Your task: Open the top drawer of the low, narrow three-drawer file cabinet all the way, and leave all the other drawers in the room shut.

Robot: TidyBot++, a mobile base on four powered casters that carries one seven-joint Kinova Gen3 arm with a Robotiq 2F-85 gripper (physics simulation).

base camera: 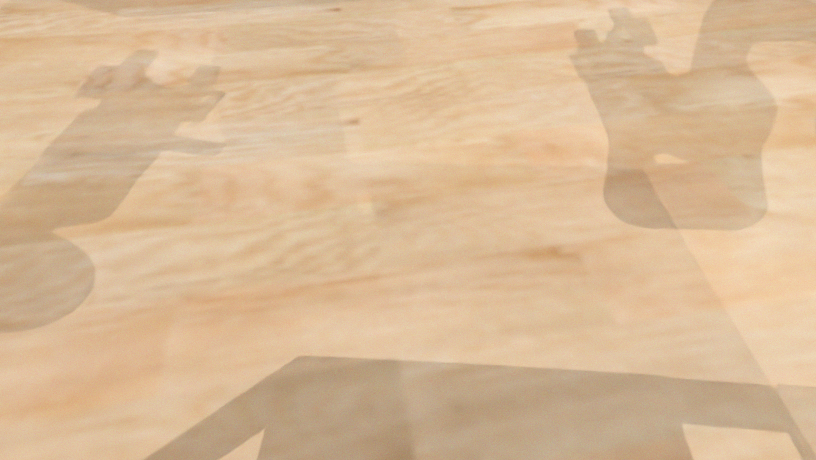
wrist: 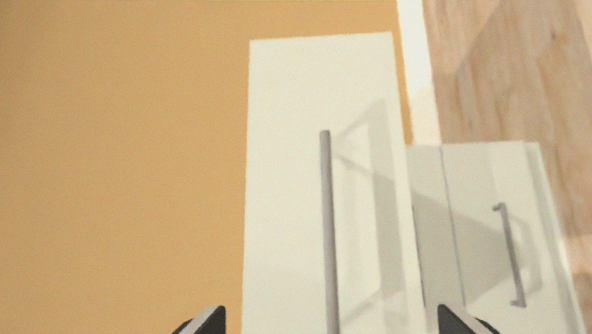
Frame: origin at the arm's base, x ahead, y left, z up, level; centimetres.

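Where they show: gripper, fingertip midpoint: (wrist: 329, 329).
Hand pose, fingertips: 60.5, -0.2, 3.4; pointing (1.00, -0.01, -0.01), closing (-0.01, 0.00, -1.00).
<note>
Each offset is from my fingertips to the centre of the thing, as dx, dy, dz. "spot": to the spot under its first point. Level surfaces: height alone.
The file cabinet's top drawer front {+18.4, -1.8, -0.5} (wrist: 287, 150) is a pale, off-white panel in the middle of the wrist view, which shows the cabinet turned on its side. It appears nearer than the lower drawers, standing out from them. Its long grey bar handle {spot: +14.0, -2.9, -0.4} (wrist: 328, 225) runs down to the bottom edge of the view. My gripper (wrist: 331, 320) is open and empty; the fingertips show at the bottom edge, on either side of the handle's line, apart from it. The drawer's inside is hidden. The cabinet and gripper do not show in the base camera view.
The lower drawer fronts {+52.1, +6.2, -31.5} (wrist: 475, 185) look flush with each other; one has a grey handle {spot: +47.6, +5.6, -31.3} (wrist: 512, 255). An orange-tan wall (wrist: 125, 150) and white baseboard (wrist: 417, 50) are behind. The wooden floor {dz -43.1} (base camera: 400, 257) (wrist: 500, 90) carries shadows of the arm and gripper.
</note>
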